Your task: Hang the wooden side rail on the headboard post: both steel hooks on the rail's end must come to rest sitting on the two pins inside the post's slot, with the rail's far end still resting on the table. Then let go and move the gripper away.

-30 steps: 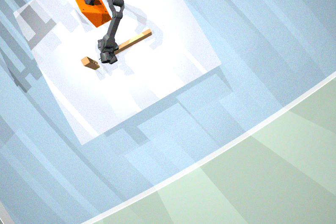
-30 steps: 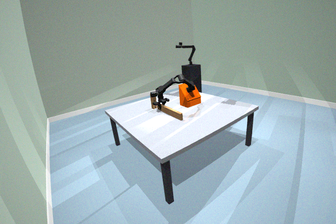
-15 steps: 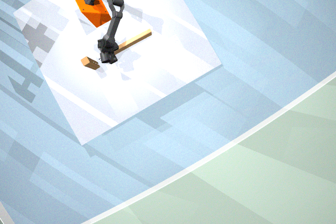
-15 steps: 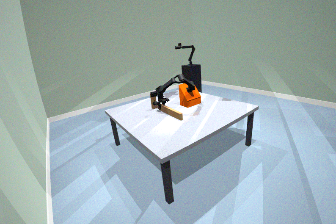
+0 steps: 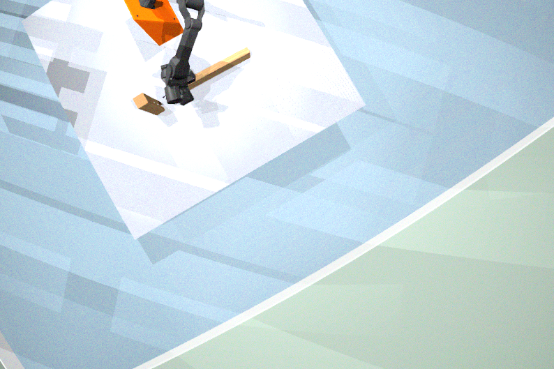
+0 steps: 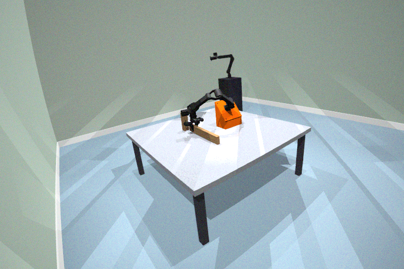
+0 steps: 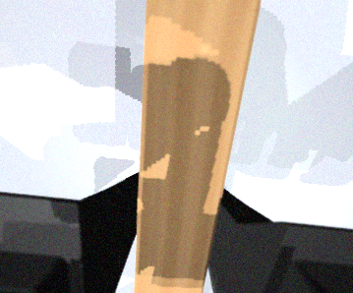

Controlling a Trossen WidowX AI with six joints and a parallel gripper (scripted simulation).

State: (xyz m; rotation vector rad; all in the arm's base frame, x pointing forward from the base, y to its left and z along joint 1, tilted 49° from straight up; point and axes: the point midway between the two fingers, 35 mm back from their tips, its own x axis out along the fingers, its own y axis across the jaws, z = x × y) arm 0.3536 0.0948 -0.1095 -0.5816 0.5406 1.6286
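Right now the headboard post is 20 mm ahead of my gripper tip, 160 mm to the right of it and 60 mm above it.
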